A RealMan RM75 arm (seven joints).
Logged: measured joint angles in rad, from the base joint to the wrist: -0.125 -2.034 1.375 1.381 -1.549 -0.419 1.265; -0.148 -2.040 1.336 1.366 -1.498 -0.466 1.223; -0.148 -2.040 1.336 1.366 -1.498 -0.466 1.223; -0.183 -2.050 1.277 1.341 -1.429 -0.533 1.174; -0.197 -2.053 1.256 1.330 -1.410 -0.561 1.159; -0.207 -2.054 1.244 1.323 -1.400 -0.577 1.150; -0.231 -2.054 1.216 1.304 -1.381 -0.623 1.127; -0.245 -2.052 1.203 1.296 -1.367 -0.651 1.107; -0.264 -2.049 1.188 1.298 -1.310 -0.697 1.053; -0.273 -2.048 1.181 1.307 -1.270 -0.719 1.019; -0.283 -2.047 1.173 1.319 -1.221 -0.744 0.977; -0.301 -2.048 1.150 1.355 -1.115 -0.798 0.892
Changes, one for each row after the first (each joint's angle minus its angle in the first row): -0.023 -0.006 -0.039 -0.015 0.051 -0.047 -0.042; -0.023 -0.006 -0.039 -0.015 0.051 -0.047 -0.042; -0.058 -0.016 -0.098 -0.040 0.120 -0.114 -0.091; -0.072 -0.019 -0.119 -0.051 0.139 -0.142 -0.106; -0.082 -0.020 -0.131 -0.058 0.149 -0.158 -0.115; -0.106 -0.020 -0.159 -0.077 0.168 -0.204 -0.138; -0.120 -0.018 -0.172 -0.085 0.182 -0.232 -0.158; -0.139 -0.015 -0.187 -0.083 0.239 -0.278 -0.212; -0.148 -0.014 -0.194 -0.074 0.279 -0.300 -0.246; -0.158 -0.013 -0.202 -0.062 0.328 -0.325 -0.288; -0.176 -0.014 -0.225 -0.026 0.434 -0.379 -0.373
